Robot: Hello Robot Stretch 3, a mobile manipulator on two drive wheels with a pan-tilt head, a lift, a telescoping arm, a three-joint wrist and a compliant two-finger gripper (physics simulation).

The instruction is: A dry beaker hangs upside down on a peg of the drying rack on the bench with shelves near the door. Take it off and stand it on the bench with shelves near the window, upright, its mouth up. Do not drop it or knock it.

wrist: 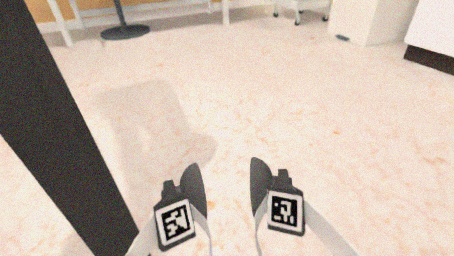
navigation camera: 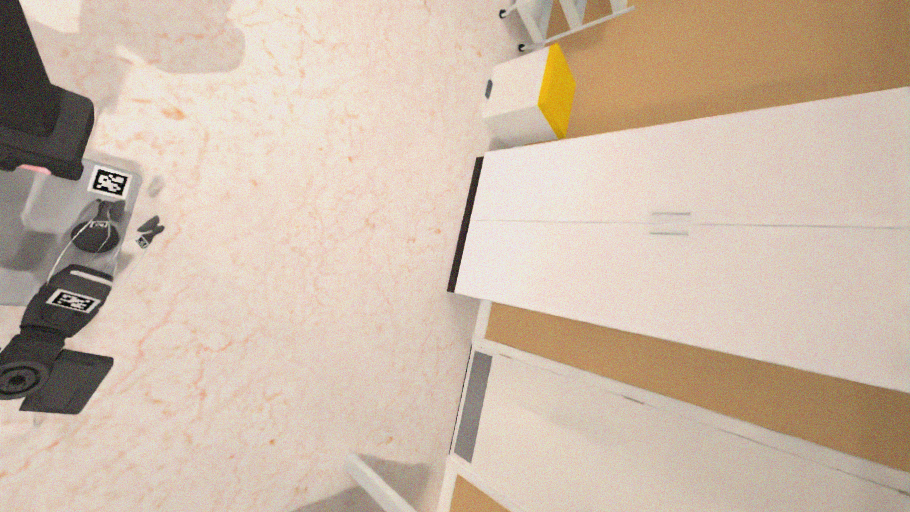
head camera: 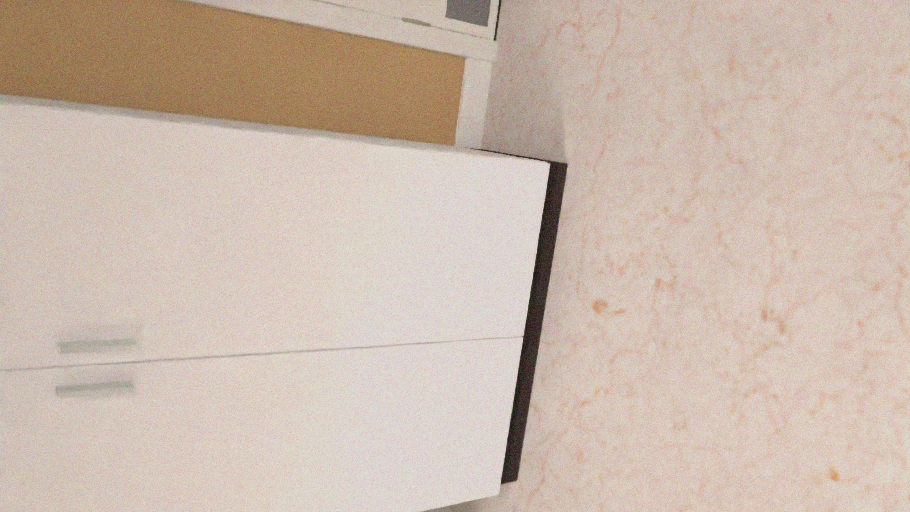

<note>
In view: the gripper [navigation camera: 140, 209] and a white and yellow box [navigation camera: 529, 99].
The gripper shows as well in the wrist view [wrist: 226, 179].
</note>
